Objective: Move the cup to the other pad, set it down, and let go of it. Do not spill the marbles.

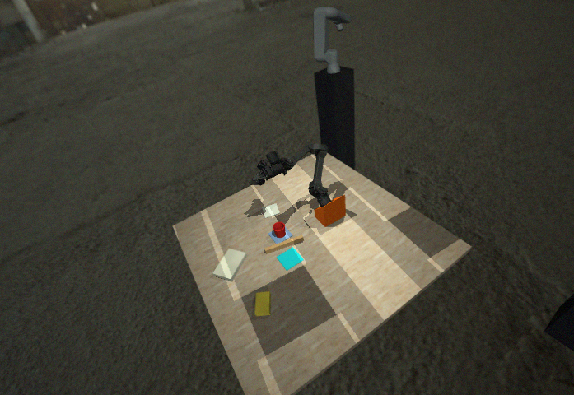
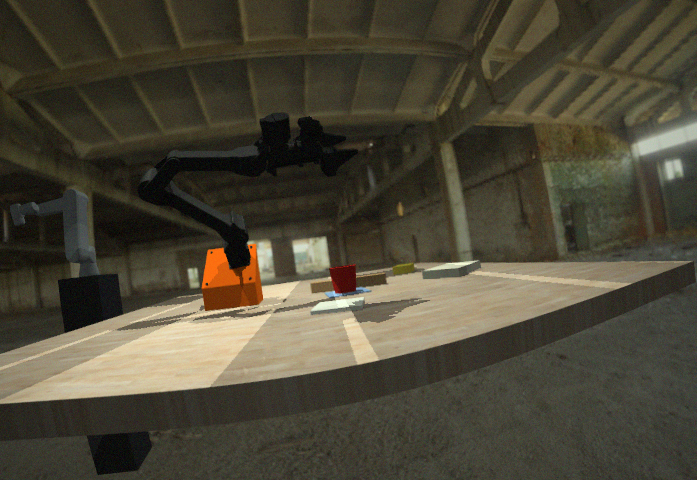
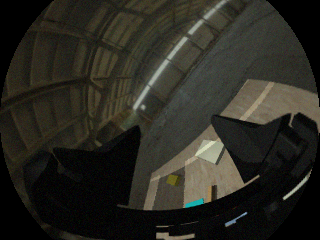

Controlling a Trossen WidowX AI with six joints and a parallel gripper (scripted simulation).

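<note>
Right now the cup is 40 mm behind my gripper tip, 100 mm to the left of it and 350 mm below it. Also, from my gripper tip: blue pad (40 mm behind, 100 mm to the left, 390 mm below); pale pad (110 mm behind, 110 mm to the right, 380 mm below); wooden bar (10 mm behind, 200 mm to the left, 380 mm below).
</note>
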